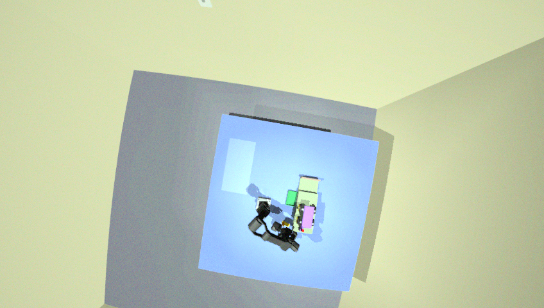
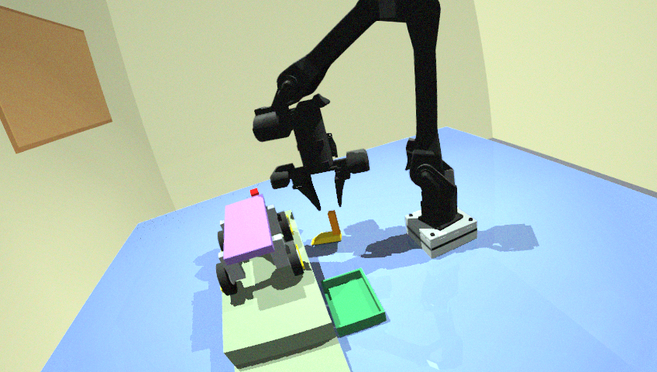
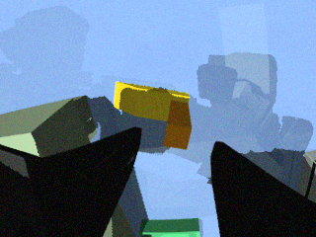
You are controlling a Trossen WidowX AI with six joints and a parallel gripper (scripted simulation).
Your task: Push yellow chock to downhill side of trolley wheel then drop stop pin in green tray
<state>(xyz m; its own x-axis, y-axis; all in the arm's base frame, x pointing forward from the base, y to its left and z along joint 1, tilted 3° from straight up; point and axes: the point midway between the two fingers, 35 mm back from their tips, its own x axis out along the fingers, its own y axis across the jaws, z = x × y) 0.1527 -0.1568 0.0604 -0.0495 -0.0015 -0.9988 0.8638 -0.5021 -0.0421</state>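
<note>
Right now my gripper tip is 2 cm short of the yellow chock, 1 cm to the left of it and 5 cm above it. Also, from my gripper tip: red-headed stop pin: 13 cm ahead, 1 cm to the right, 5 cm above; trolley: 17 cm ahead, 9 cm to the left, 4 cm above; pale green ramp: 17 cm ahead, 10 cm to the left, 3 cm below.
</note>
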